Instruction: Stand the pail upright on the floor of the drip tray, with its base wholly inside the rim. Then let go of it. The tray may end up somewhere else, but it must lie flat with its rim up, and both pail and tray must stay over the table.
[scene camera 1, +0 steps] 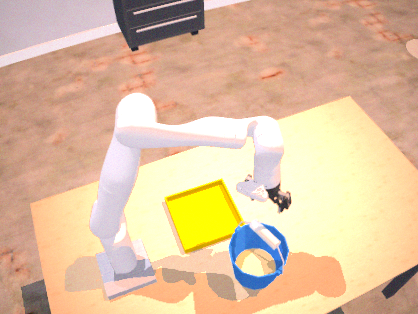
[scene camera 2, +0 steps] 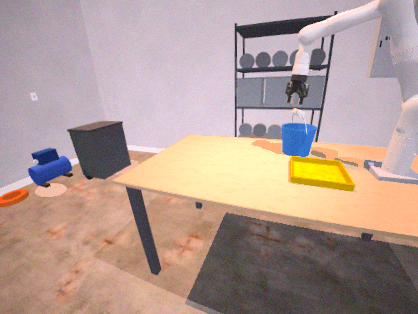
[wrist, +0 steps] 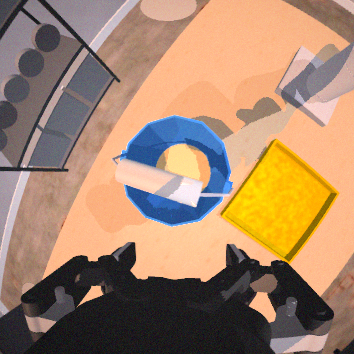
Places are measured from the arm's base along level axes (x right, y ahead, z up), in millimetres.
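Pixels of known places: gripper, between the fingertips: (scene camera 1: 266,204) (scene camera 2: 293,104) (wrist: 179,253); arm's base, origin of its link: (scene camera 1: 124,261) (scene camera 2: 392,169) (wrist: 319,87).
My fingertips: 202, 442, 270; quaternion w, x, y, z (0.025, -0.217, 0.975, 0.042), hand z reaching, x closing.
Observation:
For each thing: its top centre in the pictures, then the offset to it from my fingertips, as dx, dy, dz. Level surfaces: height alone.
- white grip, centre of its top: (wrist: 154,182) (scene camera 1: 265,231) (scene camera 2: 298,109) +57, -45, -38
- yellow drip tray, centre of its top: (wrist: 285,204) (scene camera 1: 204,212) (scene camera 2: 317,167) -221, -94, -267
- table, height of its surface: dz -299
The blue pail (scene camera 1: 256,281) (scene camera 2: 298,140) (wrist: 175,128) stands upright on the table, beside the tray and outside it. Its wire handle is up, with a white grip (scene camera 1: 265,235) (scene camera 2: 298,112) (wrist: 159,182) above the pail's mouth. The yellow drip tray (scene camera 1: 202,215) (scene camera 2: 322,174) (wrist: 280,200) lies flat with its rim up and is empty. My gripper (scene camera 1: 283,204) (scene camera 2: 295,102) (wrist: 179,253) is open and empty, pointing down above the handle's level. In the wrist view the handle grip lies ahead of the fingers, not between them.
The table (scene camera 1: 345,150) (scene camera 2: 225,170) (wrist: 240,45) carries the pail, the tray and the arm's base (scene camera 1: 127,280) (scene camera 2: 390,172) (wrist: 305,100). A shelf rack (scene camera 2: 235,90) stands behind the table. A dark cabinet (scene camera 1: 160,22) (scene camera 2: 100,150) stands on the floor.

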